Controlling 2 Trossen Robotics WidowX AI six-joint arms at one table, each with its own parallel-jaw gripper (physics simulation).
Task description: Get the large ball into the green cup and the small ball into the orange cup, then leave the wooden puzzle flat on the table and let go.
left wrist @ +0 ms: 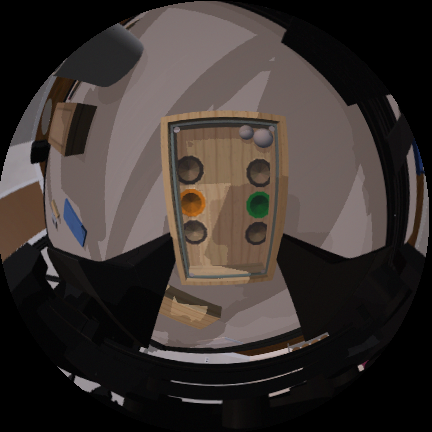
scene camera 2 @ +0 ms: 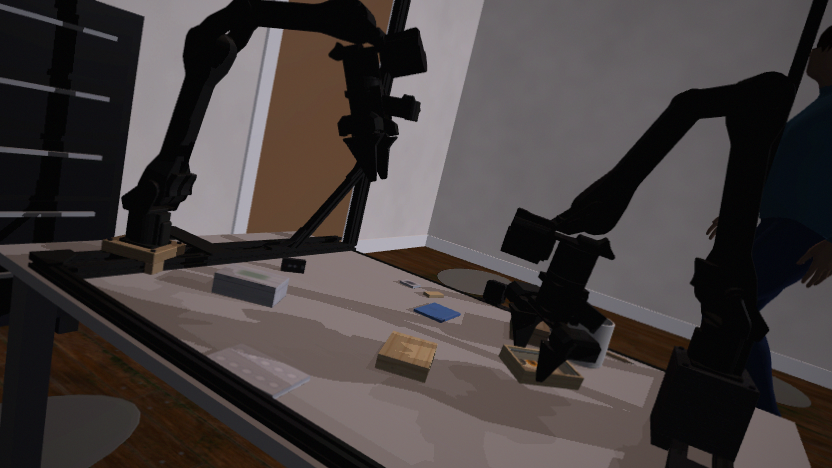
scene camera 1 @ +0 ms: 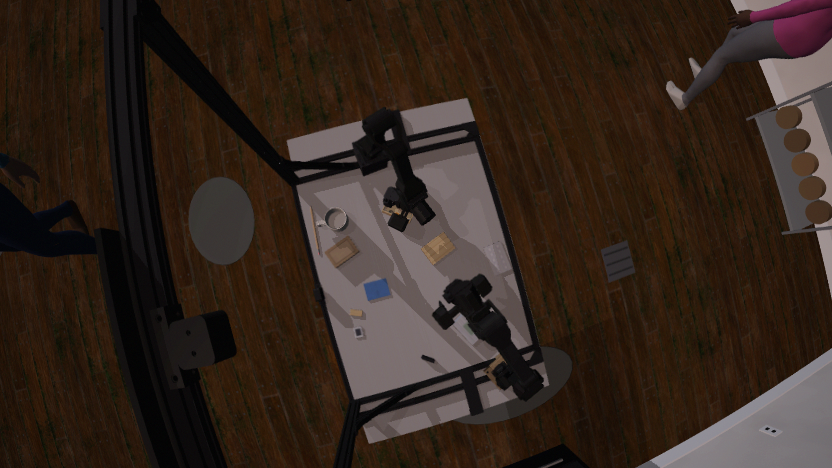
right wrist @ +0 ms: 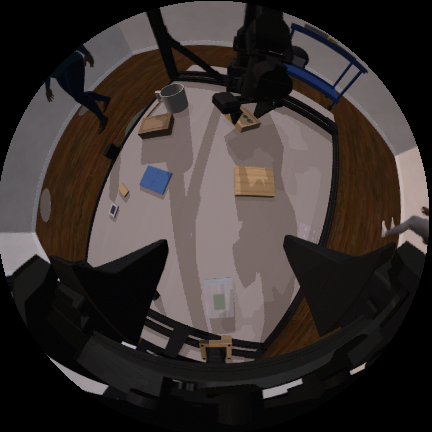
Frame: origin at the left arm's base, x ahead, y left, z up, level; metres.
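Seen in the pictures: left gripper, fingertip midpoint: point(left wrist: 226, 237) point(scene camera 2: 527, 367) point(scene camera 1: 405, 211) point(right wrist: 243, 120); right gripper, fingertip midpoint: point(scene camera 2: 378, 180) point(right wrist: 226, 243); left arm's base, origin of the base link: point(scene camera 2: 714, 367) point(scene camera 1: 369, 150) point(right wrist: 244, 63); right arm's base, origin of the base link: point(scene camera 2: 145, 241) point(scene camera 1: 502, 372) point(right wrist: 215, 352).
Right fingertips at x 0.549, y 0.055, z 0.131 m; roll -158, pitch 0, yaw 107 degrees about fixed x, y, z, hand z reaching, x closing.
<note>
Pixels of each thing's top centre, then the offset from my right fingertips to it. "spot": a spot on its surface instead.
- wooden puzzle, middle of its top: point(left wrist: 224, 218) point(scene camera 2: 544, 355) point(right wrist: 240, 111) point(scene camera 1: 399, 208) dx -0.326, dy -0.028, dz -0.193 m
- large grey ball, middle of its top: point(left wrist: 265, 136) dx -0.373, dy -0.041, dz -0.213 m
- small grey ball, middle of its top: point(left wrist: 246, 130) dx -0.368, dy -0.051, dz -0.215 m
- green cup, surface spot: point(left wrist: 258, 205) spot: dx -0.341, dy -0.016, dz -0.206 m
- orange cup, surface spot: point(left wrist: 191, 202) spot: dx -0.317, dy -0.045, dz -0.201 m
- light wooden block, middle of its top: point(scene camera 2: 409, 348) point(left wrist: 180, 314) point(right wrist: 255, 180) point(scene camera 1: 438, 248) dx -0.141, dy +0.053, dz -0.229 m
- mug, surface spot: point(right wrist: 174, 98) spot: dx -0.340, dy -0.231, dz -0.183 m
- brown box, middle of its top: point(left wrist: 58, 125) point(scene camera 2: 531, 319) point(right wrist: 153, 122) point(scene camera 1: 341, 251) dx -0.260, dy -0.280, dz -0.216 m
- blue book, middle of its top: point(scene camera 2: 437, 311) point(left wrist: 72, 223) point(right wrist: 154, 178) point(scene camera 1: 376, 289) dx -0.086, dy -0.214, dz -0.246 m
- white-green box, middle of its top: point(scene camera 2: 253, 274) point(right wrist: 218, 301) point(scene camera 1: 469, 328) dx +0.178, dy +0.046, dz -0.216 m
My left gripper point(scene camera 1: 395, 210) point(scene camera 2: 530, 359) point(left wrist: 226, 237) is shut on the wooden puzzle point(scene camera 2: 567, 378) point(right wrist: 251, 125), a shallow tray with a clear cover, held tilted above the table. In the left wrist view, the large grey ball point(left wrist: 263, 138) and the small grey ball point(left wrist: 246, 132) lie side by side near its top right corner, outside the cups. The green cup point(left wrist: 258, 205) is in the right column, the orange cup point(left wrist: 191, 202) in the left; both look empty. My right gripper point(scene camera 2: 378, 174) point(right wrist: 226, 243) is open and empty, high above the table.
A light wooden block point(scene camera 1: 438, 248) point(scene camera 2: 407, 356) point(right wrist: 254, 181) lies near the middle of the table. A mug point(scene camera 1: 335, 219) point(right wrist: 174, 98), a brown box point(scene camera 1: 342, 252) point(right wrist: 156, 125) and a blue book point(scene camera 1: 377, 289) point(scene camera 2: 436, 312) lie toward one long edge. A white-green box point(scene camera 2: 250, 285) point(right wrist: 219, 300) lies below my right gripper.
</note>
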